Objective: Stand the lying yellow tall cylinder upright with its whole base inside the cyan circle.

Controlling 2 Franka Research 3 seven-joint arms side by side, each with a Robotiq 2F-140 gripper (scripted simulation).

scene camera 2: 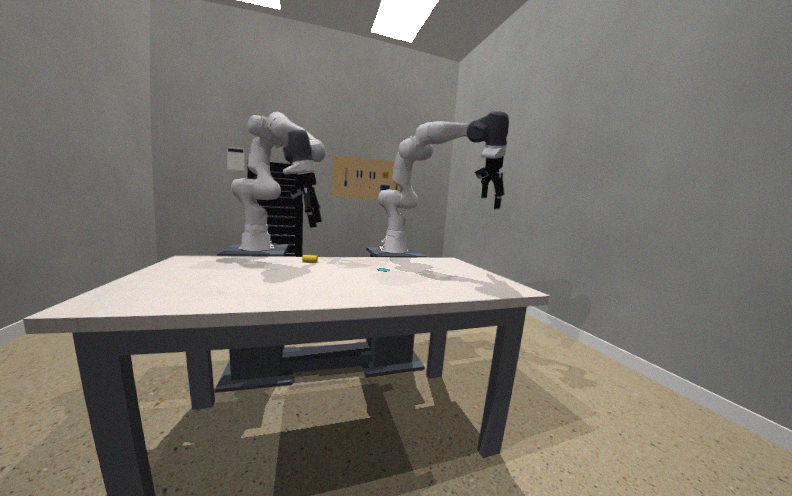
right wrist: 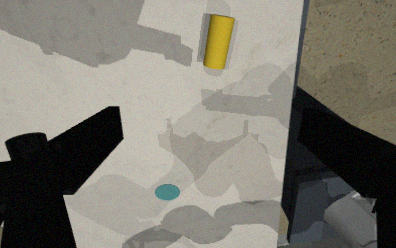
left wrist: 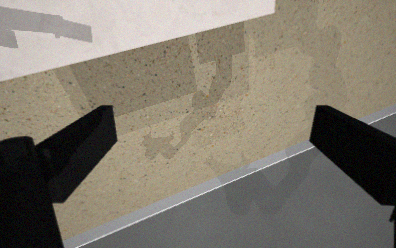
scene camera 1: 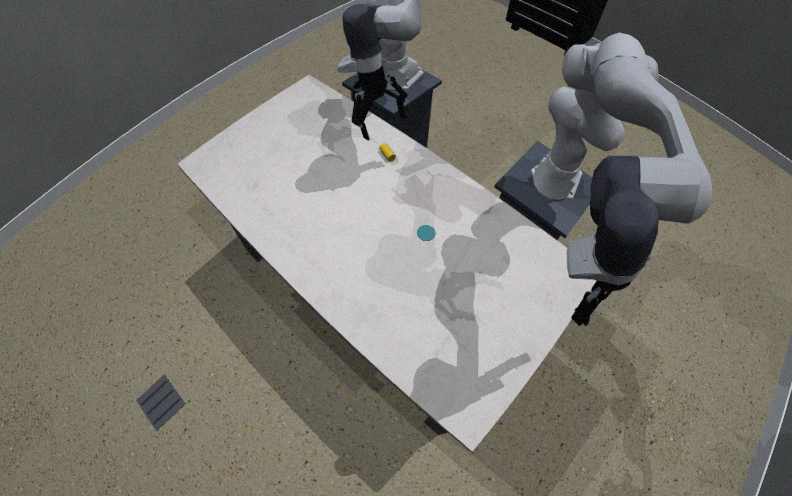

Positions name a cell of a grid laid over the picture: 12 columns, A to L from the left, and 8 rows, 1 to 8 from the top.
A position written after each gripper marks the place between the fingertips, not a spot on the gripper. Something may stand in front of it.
right gripper: scene camera 2 E4; right wrist G4; scene camera 1 F3; not seen in the left wrist view (out of frame)
